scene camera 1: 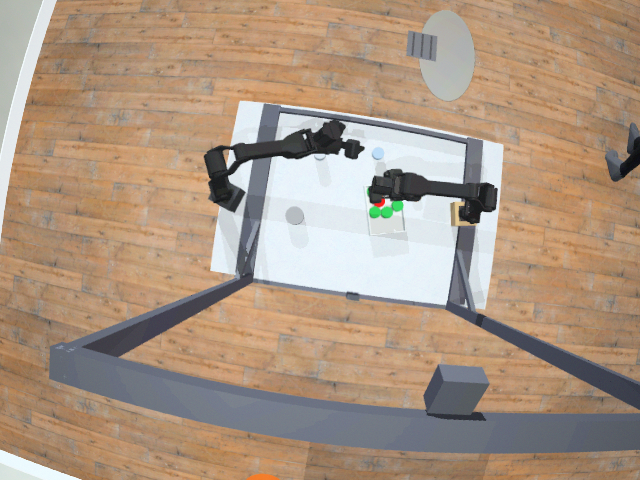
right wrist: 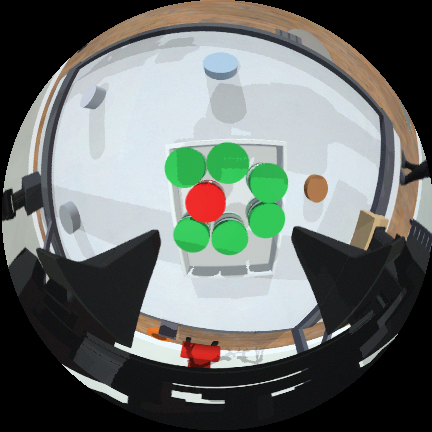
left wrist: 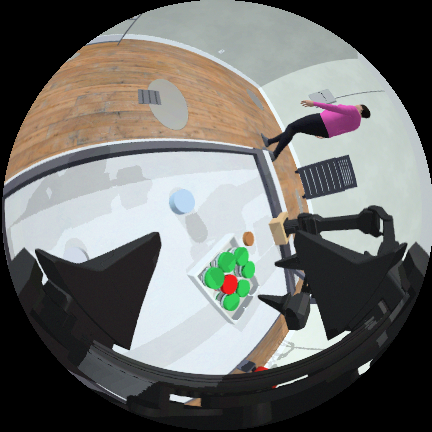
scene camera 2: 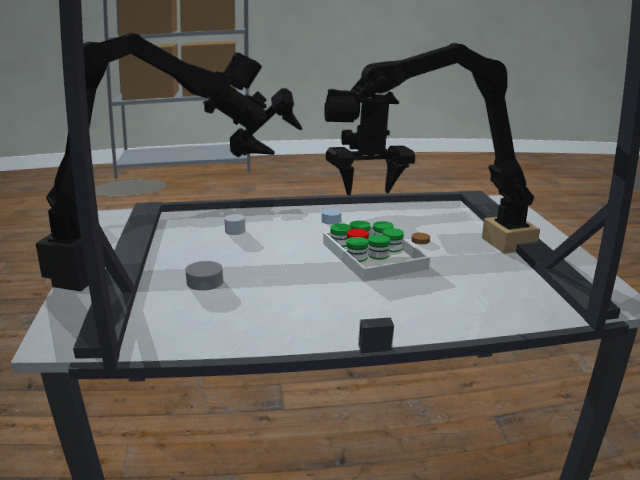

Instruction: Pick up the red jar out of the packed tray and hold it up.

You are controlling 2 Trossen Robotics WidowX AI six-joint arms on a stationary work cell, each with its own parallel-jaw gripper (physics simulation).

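Frame: origin at the left arm's base, x left, y back, z up, level; metres.
Seen in the pictures: left gripper, fingertip midpoint: [left wrist: 229, 238] [scene camera 2: 287, 141]; right gripper, fingertip midpoint: [scene camera 1: 389, 196] [right wrist: 227, 235] [left wrist: 267, 278] [scene camera 2: 368, 193]; left arm's base, link origin: [scene camera 1: 223, 193] [right wrist: 23, 196] [scene camera 2: 67, 236]; right arm's base, link origin: [scene camera 1: 466, 213] [right wrist: 375, 239] [left wrist: 286, 226] [scene camera 2: 511, 223].
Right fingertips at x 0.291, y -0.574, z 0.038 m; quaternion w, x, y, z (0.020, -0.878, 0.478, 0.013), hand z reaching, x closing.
Note:
Pixels of each thing's top centre, then the offset from my right fingertips to it.
- red jar, top centre: [right wrist: 204, 203] [scene camera 2: 357, 232] [left wrist: 230, 284] [scene camera 1: 379, 201] dx -0.016, dy +0.017, dz -0.085 m
- white tray, top centre: [right wrist: 228, 219] [scene camera 2: 374, 244] [left wrist: 235, 282] [scene camera 1: 385, 208] dx -0.025, dy -0.022, dz -0.105 m
- light blue disc, top centre: [right wrist: 220, 61] [left wrist: 184, 200] [scene camera 2: 331, 212] [scene camera 1: 378, 152] dx +0.169, dy +0.112, dz -0.110 m
- brown disc, top centre: [right wrist: 317, 188] [scene camera 2: 420, 236] [left wrist: 249, 238] dx +0.089, dy -0.118, dz -0.121 m
- large grey disc, top centre: [scene camera 2: 203, 268] [right wrist: 65, 219] [scene camera 1: 294, 215] dx -0.231, dy +0.291, dz -0.103 m
- small light grey cylinder, top centre: [left wrist: 74, 263] [right wrist: 87, 95] [scene camera 2: 234, 217] dx +0.046, dy +0.325, dz -0.099 m
The red jar [scene camera 1: 378, 203] [scene camera 2: 357, 234] [left wrist: 229, 284] [right wrist: 205, 202] stands among several green-lidded jars in the white tray [scene camera 1: 386, 234] [scene camera 2: 397, 267] [right wrist: 257, 143]. In the right wrist view it is near the tray's left wall, with green jars close above, below and at its right. My right gripper [scene camera 2: 368, 192] [right wrist: 227, 235] is open and empty, pointing down, well above the tray. Its arm hides part of the tray in scene camera 1. My left gripper [scene camera 2: 287, 140] [left wrist: 229, 238] is open and empty, raised to the left of the tray.
A light blue disc [scene camera 1: 377, 153] [scene camera 2: 331, 216] [right wrist: 220, 65] lies beyond the tray. A brown disc [scene camera 2: 420, 238] [right wrist: 316, 188] lies to its right. A large grey disc [scene camera 1: 294, 215] [scene camera 2: 204, 275] and a small light grey cylinder [scene camera 2: 234, 224] [right wrist: 93, 97] stand to its left.

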